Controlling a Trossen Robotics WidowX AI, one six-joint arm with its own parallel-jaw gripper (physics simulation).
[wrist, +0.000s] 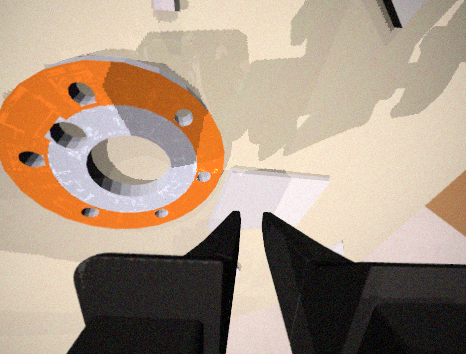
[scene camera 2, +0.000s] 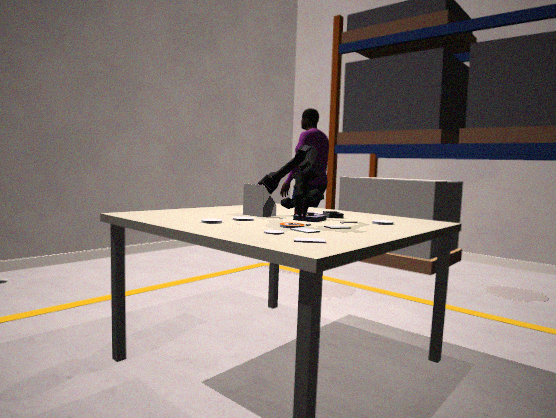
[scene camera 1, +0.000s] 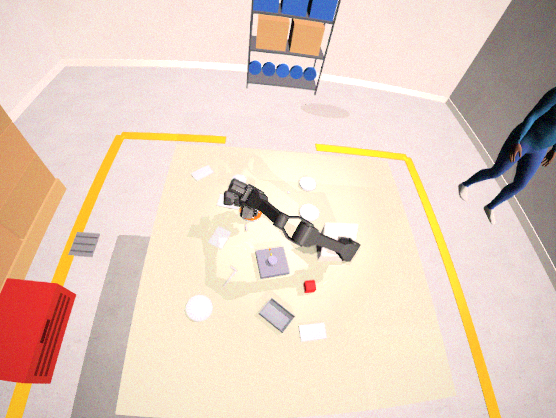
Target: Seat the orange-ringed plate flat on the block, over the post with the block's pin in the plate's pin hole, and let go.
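Where they show: gripper, fingertip midpoint: (wrist: 250, 218) (scene camera 2: 302, 217) (scene camera 1: 238, 203); arm's base at its link origin: (scene camera 2: 258, 196) (scene camera 1: 343, 243).
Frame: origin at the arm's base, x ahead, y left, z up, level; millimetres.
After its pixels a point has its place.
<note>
The orange-ringed plate (scene camera 1: 258, 216) {z -87, x 375, y -151 mm} (scene camera 2: 291, 225) {z -87, x 441, y -212 mm} (wrist: 55, 192) {z -88, x 375, y -194 mm} lies on the table, partly hidden by the arm in the first scene view. Its centre hole and several smaller holes show in the wrist view. My gripper (wrist: 250, 218) {z -53, x 477, y -187 mm} is shut, with a narrow empty gap between its fingertips. In the wrist view the plate is to the left of the fingertips and apart from them. The grey block (scene camera 1: 265, 271) {z -74, x 325, y 126 mm} (scene camera 2: 316, 218) {z -80, x 373, y 34 mm} stands apart from the plate; its round post (scene camera 1: 272, 260) {z -59, x 300, y 79 mm} and small orange pin (scene camera 1: 270, 250) {z -73, x 310, y 27 mm} show in the first scene view, with no plate over them.
A red cube (scene camera 1: 310, 286) {z -58, x 138, y 181 mm} and an open grey tray (scene camera 1: 276, 315) {z -96, x 268, y 300 mm} are near the block. A white box (scene camera 1: 348, 231) {z 41, x -11, y -40 mm} (scene camera 2: 253, 200) {z -18, x 28, y -61 mm} stands by the arm's base. White discs (scene camera 1: 199, 308) {z -86, x 571, y 303 mm} (scene camera 1: 307, 183) {z -87, x 133, y -392 mm} and flat cards (scene camera 1: 312, 332) (wrist: 255, 195) lie around the table.
</note>
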